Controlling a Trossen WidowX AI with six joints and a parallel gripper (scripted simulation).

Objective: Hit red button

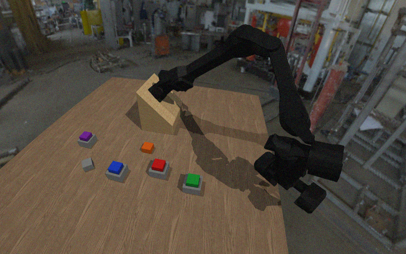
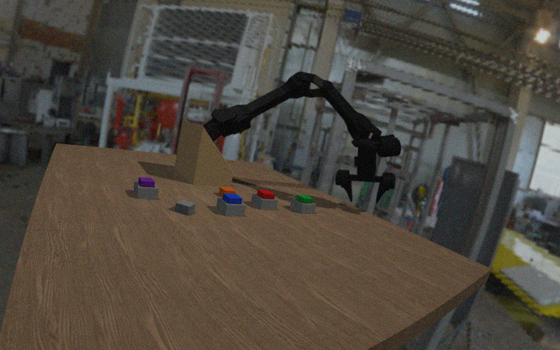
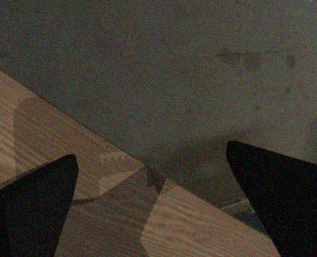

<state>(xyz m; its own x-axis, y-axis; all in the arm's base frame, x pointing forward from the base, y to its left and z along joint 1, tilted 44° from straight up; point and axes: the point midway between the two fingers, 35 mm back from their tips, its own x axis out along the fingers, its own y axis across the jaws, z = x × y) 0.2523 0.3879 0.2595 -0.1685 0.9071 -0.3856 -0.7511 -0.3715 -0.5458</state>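
The red button is 37 cm to the right of my gripper tip, 1 cm behind it and 1 cm above it. The rest, counted from my gripper tip: orange block 44 cm to the right, 8 cm behind, 1 cm below; green button 26 cm to the right, 2 cm ahead, 1 cm above; blue button 49 cm to the right, 4 cm ahead, 1 cm above.
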